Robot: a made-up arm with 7 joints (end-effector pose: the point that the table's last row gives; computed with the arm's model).
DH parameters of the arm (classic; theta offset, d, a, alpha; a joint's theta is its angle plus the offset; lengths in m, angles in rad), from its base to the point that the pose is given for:
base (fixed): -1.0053 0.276 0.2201 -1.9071
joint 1: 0 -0.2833 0.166 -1.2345
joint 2: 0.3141 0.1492 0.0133 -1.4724
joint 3: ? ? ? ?
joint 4: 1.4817 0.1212 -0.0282 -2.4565
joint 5: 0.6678 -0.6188 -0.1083 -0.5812
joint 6: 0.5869 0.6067 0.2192 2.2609
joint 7: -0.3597 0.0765 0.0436 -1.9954
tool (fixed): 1.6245 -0.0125 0 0
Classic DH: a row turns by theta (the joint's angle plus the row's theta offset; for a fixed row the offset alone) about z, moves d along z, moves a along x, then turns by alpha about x.
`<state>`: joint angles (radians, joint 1 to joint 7).
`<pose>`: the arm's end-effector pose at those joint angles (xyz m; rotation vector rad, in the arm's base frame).
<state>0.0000 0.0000 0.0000 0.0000 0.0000 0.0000 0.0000</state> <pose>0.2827 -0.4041 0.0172 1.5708 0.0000 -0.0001</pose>
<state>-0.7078 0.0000 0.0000 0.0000 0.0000 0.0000 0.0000</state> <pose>0.3954 -0.4375 0.2383 0.9827 -0.0905 0.4301</pose>
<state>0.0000 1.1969 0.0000 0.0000 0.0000 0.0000 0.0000</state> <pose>0.1519 -0.7263 0.0172 1.3632 -0.9295 -0.9296</pose>
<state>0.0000 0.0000 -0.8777 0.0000 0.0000 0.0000 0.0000</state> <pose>0.2303 -0.2336 0.1018 2.4076 0.2690 -0.1163</pose>
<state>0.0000 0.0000 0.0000 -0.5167 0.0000 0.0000 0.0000</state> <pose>0.4487 -0.4042 0.1884 1.5326 -0.4050 0.4049</pose>
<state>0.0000 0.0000 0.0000 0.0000 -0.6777 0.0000 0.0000</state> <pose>0.0205 -0.4038 -0.0329 1.5862 0.0821 -0.7487</pose>
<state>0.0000 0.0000 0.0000 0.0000 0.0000 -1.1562 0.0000</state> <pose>0.1277 -0.3880 0.2550 1.0608 0.5700 -1.0094</pose>
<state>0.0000 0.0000 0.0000 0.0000 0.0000 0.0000 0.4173</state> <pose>0.2750 -0.4211 0.0168 1.1871 0.1435 -0.1131</pose>
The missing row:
joint 3: -1.5456 -0.0795 -0.1898 1.821
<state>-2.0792 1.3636 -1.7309 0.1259 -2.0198 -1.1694 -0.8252</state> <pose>-0.2739 -0.3629 0.5345 1.2435 0.6364 -1.5825</pose>
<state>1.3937 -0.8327 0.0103 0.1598 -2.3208 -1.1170 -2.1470</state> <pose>-0.2411 -0.3604 0.4315 0.1499 0.1255 -2.4088</pose>
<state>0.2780 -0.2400 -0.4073 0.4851 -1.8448 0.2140 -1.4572</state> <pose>-0.3801 -0.3591 0.4588 1.4765 -0.6185 -2.0499</pose>
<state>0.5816 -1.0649 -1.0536 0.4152 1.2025 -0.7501 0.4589</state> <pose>0.0454 -0.1587 0.3713 1.9376 1.3036 1.2779</pose>
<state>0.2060 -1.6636 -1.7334 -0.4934 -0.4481 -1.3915 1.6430</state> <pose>0.0594 -0.2295 0.2361 -1.3212 2.2602 1.7358</pose>
